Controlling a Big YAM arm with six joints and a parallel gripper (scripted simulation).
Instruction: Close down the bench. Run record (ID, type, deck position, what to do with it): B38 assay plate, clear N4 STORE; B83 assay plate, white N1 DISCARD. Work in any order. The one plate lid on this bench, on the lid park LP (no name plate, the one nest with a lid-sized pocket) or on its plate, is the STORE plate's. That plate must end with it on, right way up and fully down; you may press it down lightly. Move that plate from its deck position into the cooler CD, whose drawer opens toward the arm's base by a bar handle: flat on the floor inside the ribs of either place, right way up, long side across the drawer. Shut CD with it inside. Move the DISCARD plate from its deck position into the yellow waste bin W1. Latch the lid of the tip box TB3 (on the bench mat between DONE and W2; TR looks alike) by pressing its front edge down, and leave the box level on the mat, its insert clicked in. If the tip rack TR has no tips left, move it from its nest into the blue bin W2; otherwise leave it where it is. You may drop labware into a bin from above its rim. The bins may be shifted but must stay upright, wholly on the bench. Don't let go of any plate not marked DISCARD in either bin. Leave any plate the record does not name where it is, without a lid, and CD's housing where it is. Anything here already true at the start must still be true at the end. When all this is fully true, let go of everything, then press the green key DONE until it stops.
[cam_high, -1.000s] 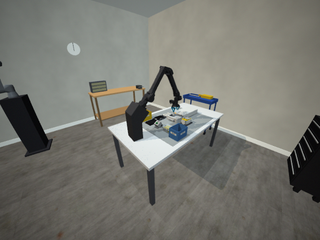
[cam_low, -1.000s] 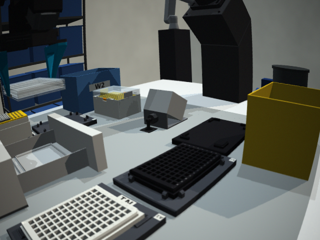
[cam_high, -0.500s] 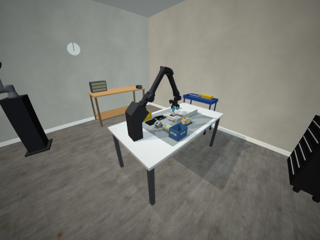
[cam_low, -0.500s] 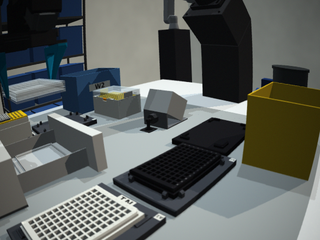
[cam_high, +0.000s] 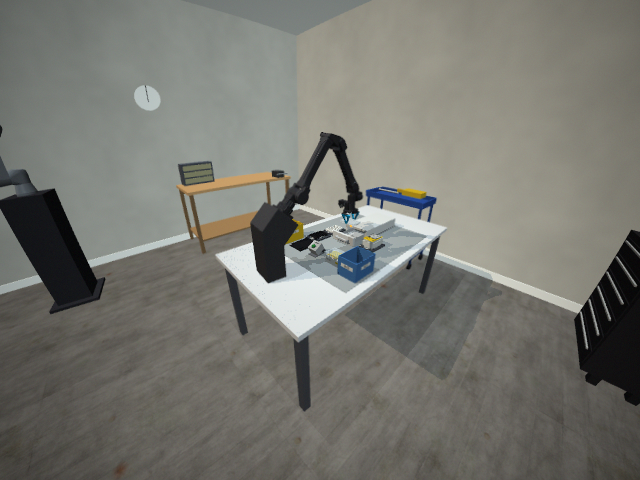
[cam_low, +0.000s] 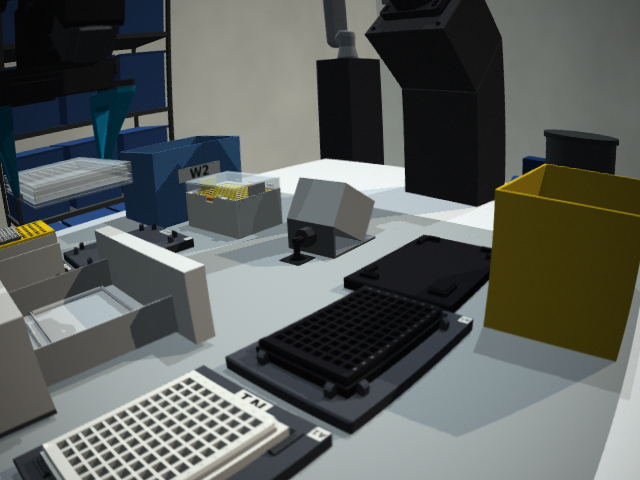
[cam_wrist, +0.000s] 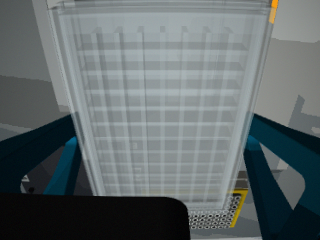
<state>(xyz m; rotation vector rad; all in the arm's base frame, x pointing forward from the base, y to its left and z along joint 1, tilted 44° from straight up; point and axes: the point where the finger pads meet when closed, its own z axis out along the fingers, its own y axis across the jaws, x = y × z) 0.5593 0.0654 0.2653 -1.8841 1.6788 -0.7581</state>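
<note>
Right now my hand is right at the clear plate lid. From my hand the other things lie so: tip rack TR (50 mm ahead, 190 mm to the right, 100 mm below); cooler drawer (30 mm ahead, 130 mm below); clear plate (right at my hand).
</note>
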